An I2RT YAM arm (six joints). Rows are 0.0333 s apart.
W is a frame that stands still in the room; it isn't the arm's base.
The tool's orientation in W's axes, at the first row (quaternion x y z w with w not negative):
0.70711 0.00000 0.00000 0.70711
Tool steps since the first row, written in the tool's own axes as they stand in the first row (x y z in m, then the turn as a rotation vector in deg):
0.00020 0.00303 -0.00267 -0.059 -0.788 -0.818
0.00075 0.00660 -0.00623 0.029 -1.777 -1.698
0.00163 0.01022 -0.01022 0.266 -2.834 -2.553
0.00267 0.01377 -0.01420 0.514 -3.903 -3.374
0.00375 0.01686 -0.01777 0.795 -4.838 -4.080
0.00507 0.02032 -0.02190 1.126 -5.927 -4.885
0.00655 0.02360 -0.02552 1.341 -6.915 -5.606
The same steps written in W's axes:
0.00020 0.00267 0.00303 -0.059 0.818 -0.788
0.00075 0.00623 0.00660 0.029 1.698 -1.777
0.00163 0.01022 0.01022 0.266 2.553 -2.834
0.00267 0.01420 0.01377 0.514 3.374 -3.903
0.00375 0.01777 0.01686 0.795 4.080 -4.838
0.00507 0.02190 0.02032 1.126 4.885 -5.927
0.00655 0.02552 0.02360 1.341 5.606 -6.915

